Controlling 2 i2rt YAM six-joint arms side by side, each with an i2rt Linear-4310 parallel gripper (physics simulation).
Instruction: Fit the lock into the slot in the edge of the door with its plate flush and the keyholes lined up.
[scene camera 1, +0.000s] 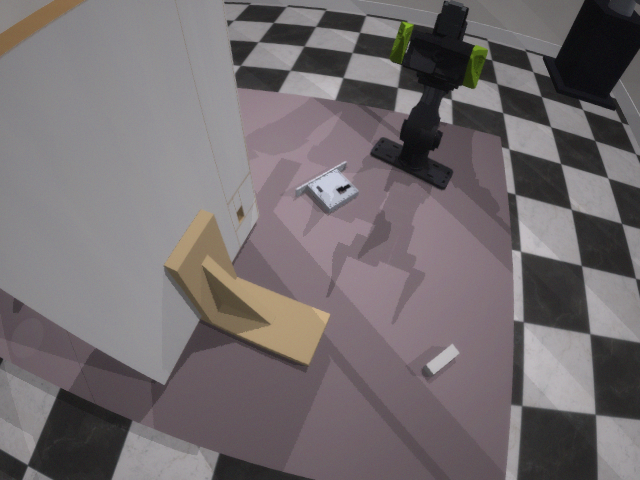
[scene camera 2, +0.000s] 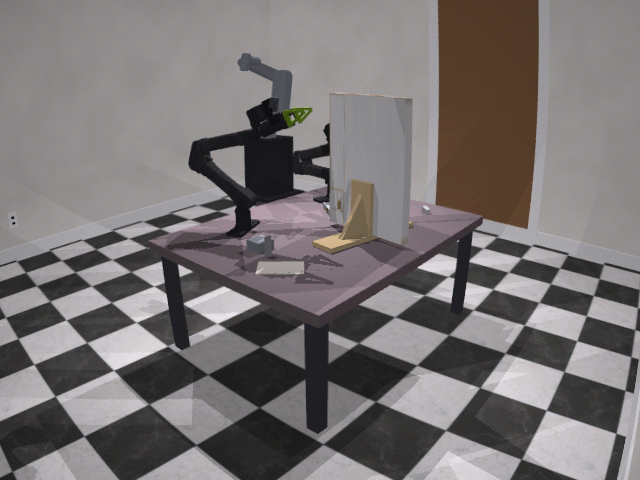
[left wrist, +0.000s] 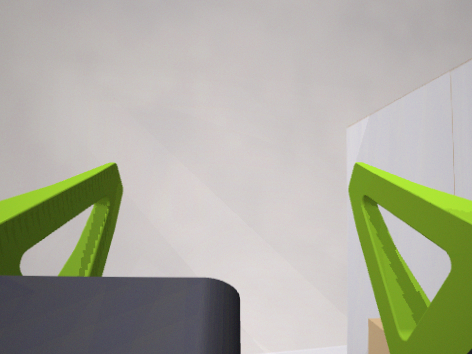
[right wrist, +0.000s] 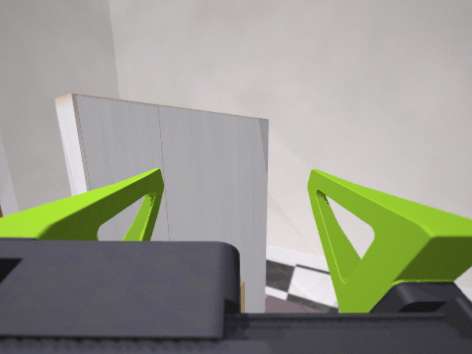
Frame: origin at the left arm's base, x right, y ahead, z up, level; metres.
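Where they show: left gripper, fingertip midpoint: (scene camera 1: 438, 42) (left wrist: 235, 175); right gripper, fingertip midpoint: (scene camera 2: 308, 110) (right wrist: 235, 177); left arm's base, origin of the base link: (scene camera 1: 411, 163); right arm's base, origin of the base link: (scene camera 2: 243, 228).
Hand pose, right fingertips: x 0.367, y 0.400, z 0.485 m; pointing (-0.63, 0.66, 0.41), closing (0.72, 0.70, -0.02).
Each offset is from my right fingertips to the top centre of the thing. "pt": to the spot under its first point.
The silver lock {dy -0.212, dx -0.255, dz -0.459 m} (scene camera 1: 331, 190) lies flat on the table, with its long thin plate along its upper-left side and a dark keyhole on its top face. The white door {dy +0.124, dx -0.183, dz +0.062 m} (scene camera 1: 113, 155) (scene camera 2: 385, 155) (left wrist: 410, 175) (right wrist: 215, 190) stands upright; its keyhole {pt dy -0.019, dx -0.170, dz -0.401 m} (scene camera 1: 240, 213) (scene camera 2: 339, 205) is low, near one edge. I cannot make out the slot in that edge. My left gripper (scene camera 1: 438, 54) (left wrist: 235, 175) is open and empty, raised above its arm's base beyond the lock. My right gripper (scene camera 2: 310, 109) (right wrist: 235, 177) is open and empty, high in front of the door.
A wooden bracket (scene camera 1: 268, 320) (scene camera 2: 330, 242) supports the door. A small white block {dy +0.006, dx -0.614, dz -0.463 m} (scene camera 1: 440, 360) (scene camera 2: 426, 209) lies on the table. A grey block {dy +0.045, dx +0.226, dz -0.449 m} (scene camera 2: 258, 243) and a pale flat plate {dy +0.237, dx +0.242, dz -0.484 m} (scene camera 2: 280, 267) lie nearer scene camera 2. A black pedestal (scene camera 1: 594, 51) (scene camera 2: 268, 165) stands behind the arms.
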